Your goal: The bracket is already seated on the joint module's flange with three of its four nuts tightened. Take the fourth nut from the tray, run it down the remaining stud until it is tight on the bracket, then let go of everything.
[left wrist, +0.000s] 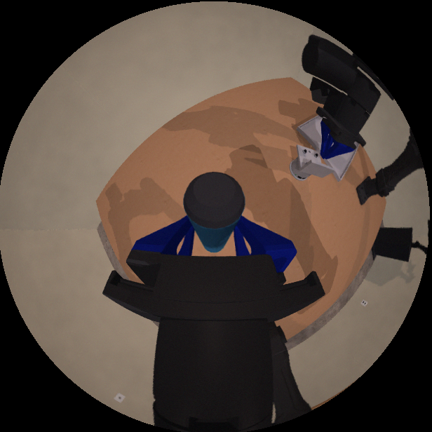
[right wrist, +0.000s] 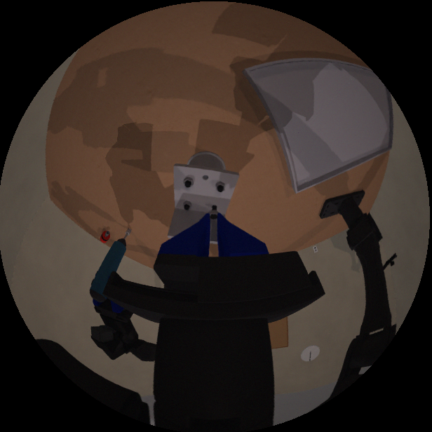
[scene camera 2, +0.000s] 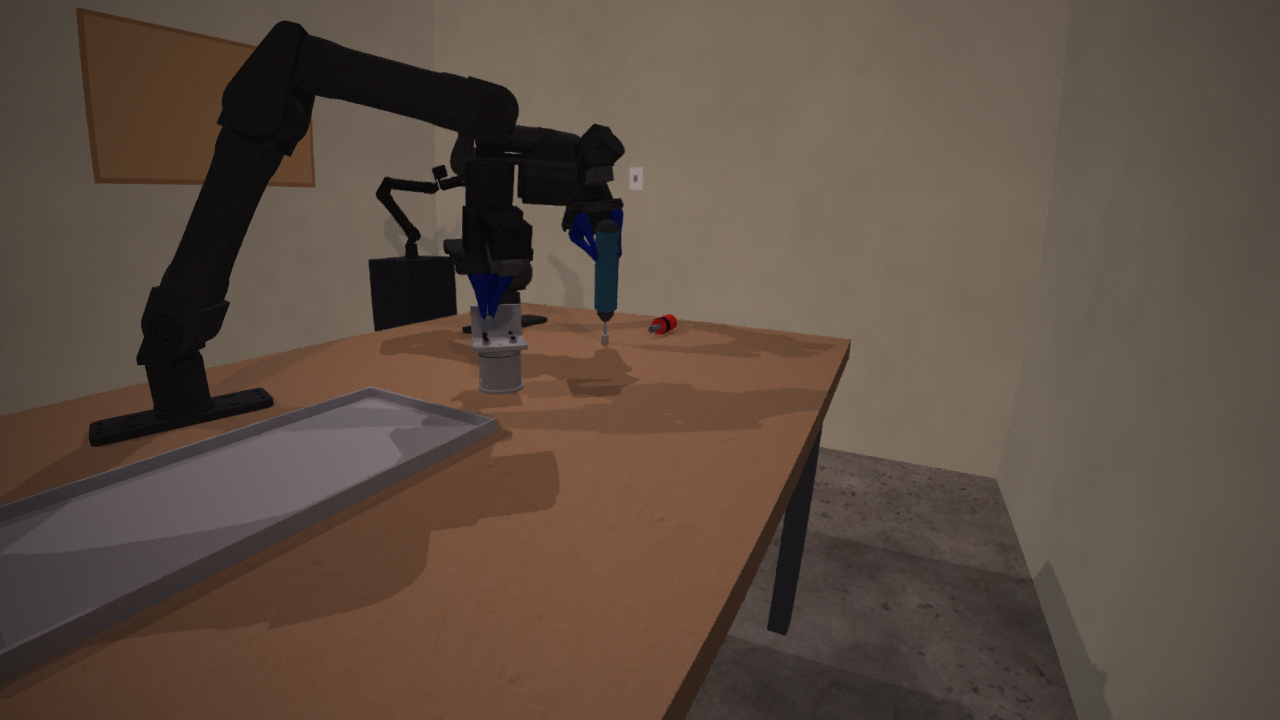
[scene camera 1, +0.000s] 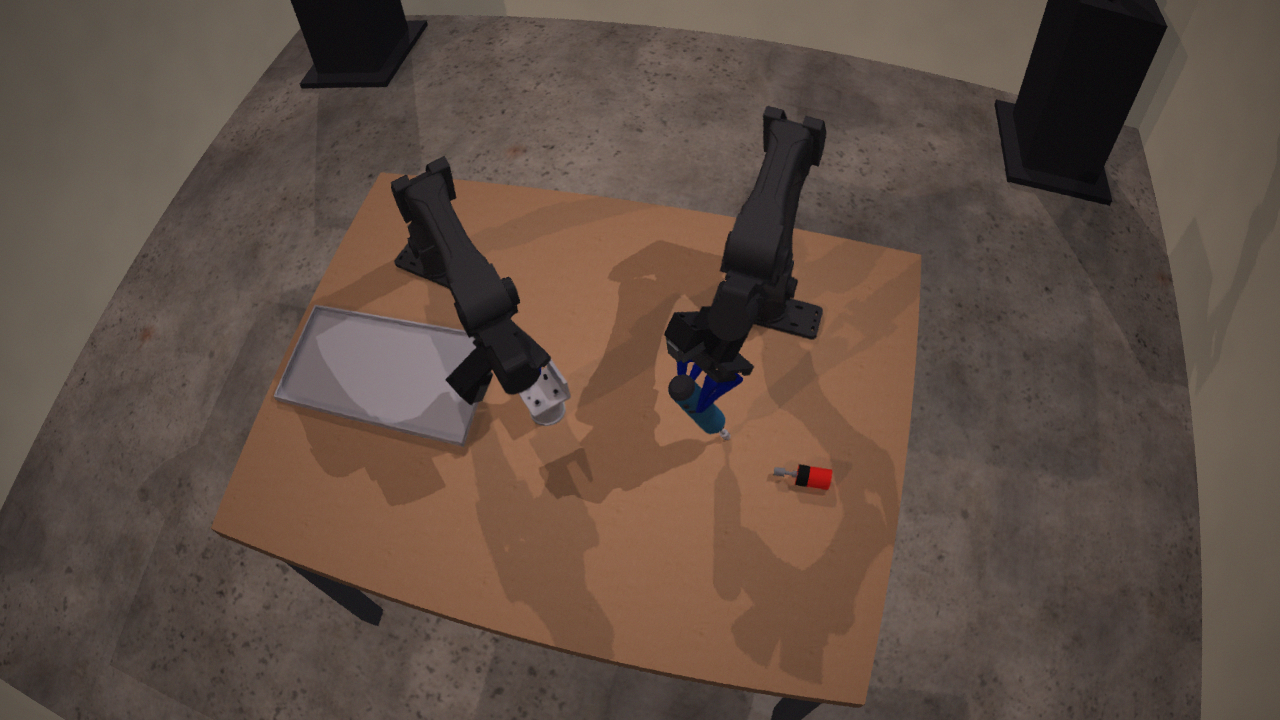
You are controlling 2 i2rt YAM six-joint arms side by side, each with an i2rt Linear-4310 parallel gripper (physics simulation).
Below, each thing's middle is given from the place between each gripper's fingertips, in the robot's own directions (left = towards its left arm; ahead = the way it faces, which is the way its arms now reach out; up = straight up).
The blue driver [scene camera 2: 607, 235] lies 1 cm behind my left hand, 1 cm to the left of it and 5 cm below it. The rest, counted from my left hand: joint module [scene camera 2: 500, 372] 3 cm behind, 25 cm to the right, 13 cm below; then bracket [scene camera 2: 507, 318] 3 cm behind, 25 cm to the right, 8 cm below; then grey tray [scene camera 1: 388, 372] 5 cm behind, 59 cm to the right, 16 cm below.
I see my right gripper 1 cm short of the bracket, 1 cm to the right of it and 2 cm above it. Round my right hand: joint module: 1 cm ahead, 1 cm to the left, 6 cm below; blue driver: 4 cm ahead, 27 cm to the left, 2 cm above; grey tray: 33 cm to the right, 10 cm below.
